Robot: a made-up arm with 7 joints. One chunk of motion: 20 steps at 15 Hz.
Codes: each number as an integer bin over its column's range. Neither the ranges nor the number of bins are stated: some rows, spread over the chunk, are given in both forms.
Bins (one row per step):
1: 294 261 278 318 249 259 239
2: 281 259 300 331 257 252 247
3: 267 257 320 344 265 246 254
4: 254 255 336 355 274 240 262
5: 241 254 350 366 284 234 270
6: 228 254 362 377 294 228 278
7: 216 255 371 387 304 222 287
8: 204 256 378 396 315 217 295
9: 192 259 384 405 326 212 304
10: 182 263 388 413 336 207 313
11: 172 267 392 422 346 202 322
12: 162 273 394 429 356 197 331
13: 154 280 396 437 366 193 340
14: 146 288 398 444 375 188 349
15: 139 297 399 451 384 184 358
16: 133 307 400 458 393 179 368
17: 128 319 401 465 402 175 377
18: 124 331 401 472 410 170 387
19: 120 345 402 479 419 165 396
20: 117 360 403 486 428 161 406
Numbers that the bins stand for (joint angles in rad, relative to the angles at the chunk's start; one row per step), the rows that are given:
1: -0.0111 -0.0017 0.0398 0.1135 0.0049 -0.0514 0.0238
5: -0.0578 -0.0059 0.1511 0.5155 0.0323 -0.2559 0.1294
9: -0.1009 -0.0029 0.2037 0.8422 0.0652 -0.4358 0.2451
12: -0.1273 0.0056 0.2191 1.0432 0.0887 -0.5585 0.3371
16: -0.1529 0.0262 0.2284 1.2861 0.1176 -0.7058 0.4631
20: -0.1670 0.0584 0.2330 1.5206 0.1450 -0.8530 0.5925
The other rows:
2: -0.0225 -0.0029 0.0738 0.2224 0.0112 -0.1086 0.0511
3: -0.0349 -0.0041 0.1047 0.3313 0.0174 -0.1577 0.0749
4: -0.0463 -0.0053 0.1295 0.4234 0.0245 -0.2068 0.1021
6: -0.0692 -0.0059 0.1696 0.6077 0.0401 -0.3050 0.1566
7: -0.0798 -0.0053 0.1836 0.6914 0.0480 -0.3540 0.1873
8: -0.0904 -0.0047 0.1944 0.7668 0.0566 -0.3949 0.2145
10: -0.1097 -0.0005 0.2098 0.9092 0.0730 -0.4767 0.2758
11: -0.1185 0.0020 0.2160 0.9846 0.0808 -0.5176 0.3064
13: -0.1344 0.0099 0.2222 1.1102 0.0965 -0.5913 0.3677
14: -0.1414 0.0147 0.2253 1.1688 0.1035 -0.6322 0.3984
15: -0.1476 0.0202 0.2268 1.2275 0.1106 -0.6649 0.4290
17: -0.1573 0.0335 0.2299 1.3447 0.1247 -0.7385 0.4937
18: -0.1608 0.0408 0.2299 1.4033 0.1309 -0.7794 0.5278
19: -0.1643 0.0493 0.2315 1.4620 0.1380 -0.8203 0.5584

